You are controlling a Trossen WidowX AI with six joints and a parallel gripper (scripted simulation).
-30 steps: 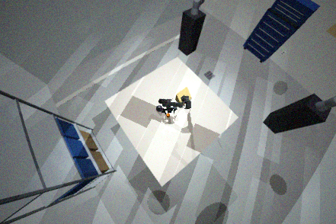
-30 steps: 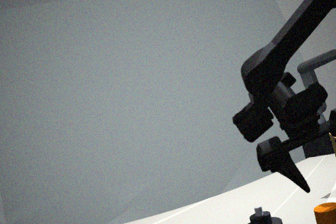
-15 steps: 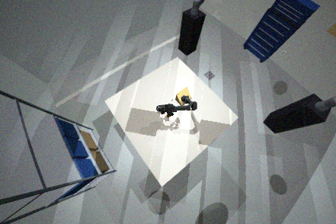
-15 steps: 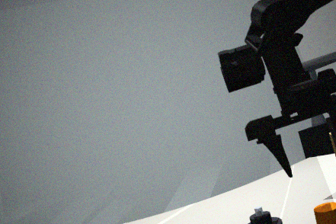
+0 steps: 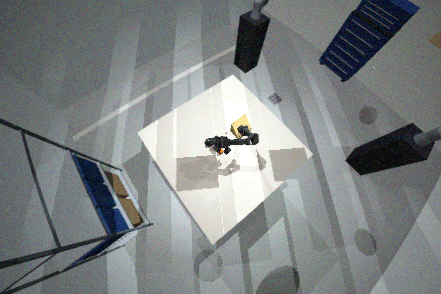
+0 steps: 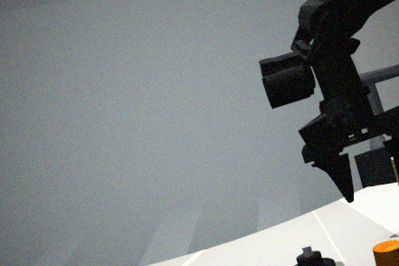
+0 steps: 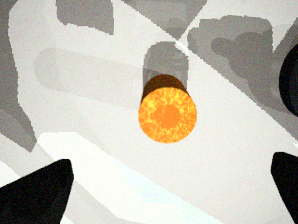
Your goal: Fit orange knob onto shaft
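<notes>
Right now my gripper tip is 8 cm above the orange knob. From my gripper tip the other things lie so: dark round pedestal: 15 cm to the right, 9 cm below, 2 cm ahead.
</notes>
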